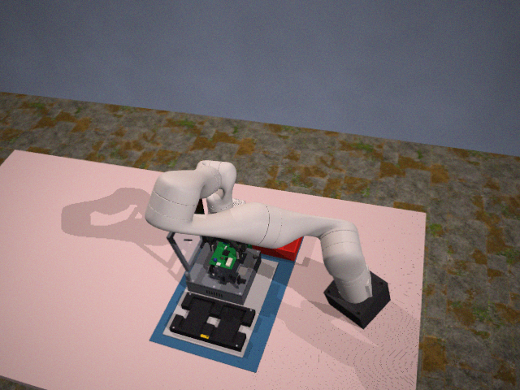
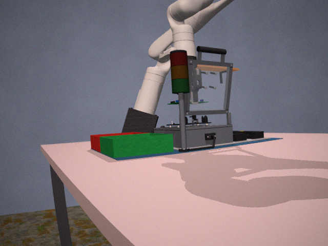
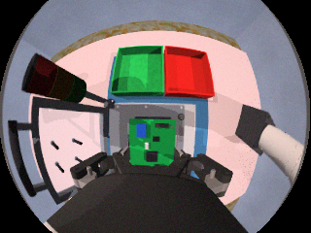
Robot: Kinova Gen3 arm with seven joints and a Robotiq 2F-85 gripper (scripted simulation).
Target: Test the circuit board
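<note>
The green circuit board is right at my hand. Round my hand: tester lid (120 mm ahead, 30 mm to the right, 50 mm above); green bin (210 mm to the right, 120 mm below); red bin (140 mm behind, 180 mm to the right, 120 mm below).
</note>
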